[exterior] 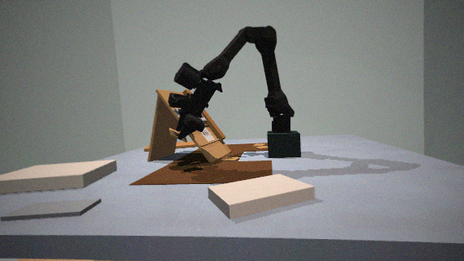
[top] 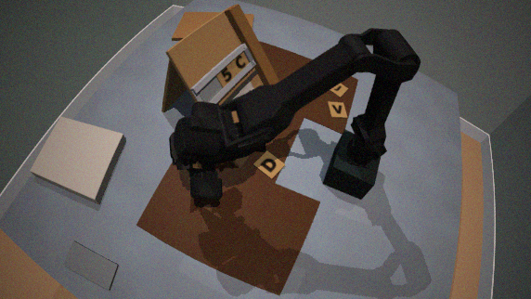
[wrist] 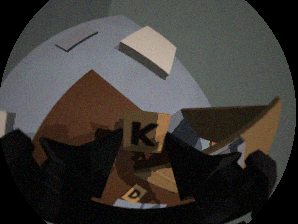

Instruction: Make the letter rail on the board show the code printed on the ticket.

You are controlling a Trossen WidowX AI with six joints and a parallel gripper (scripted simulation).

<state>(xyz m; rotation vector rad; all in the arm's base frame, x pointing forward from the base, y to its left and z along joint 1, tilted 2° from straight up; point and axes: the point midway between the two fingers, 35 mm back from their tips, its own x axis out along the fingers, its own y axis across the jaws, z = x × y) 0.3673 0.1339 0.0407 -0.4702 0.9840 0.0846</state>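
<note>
Now: gripper tip 20 cm to the left of the white ticket, 8 cm past it and 1 cm above it. From my gripper tip the other things lie so: thin grey plate: 32 cm to the left, 20 cm ahead, 11 cm below; then brown mat: 19 cm behind, 17 cm to the right, 11 cm below; then beige block: 37 cm ahead, 10 cm below, 5 cm to the left.
</note>
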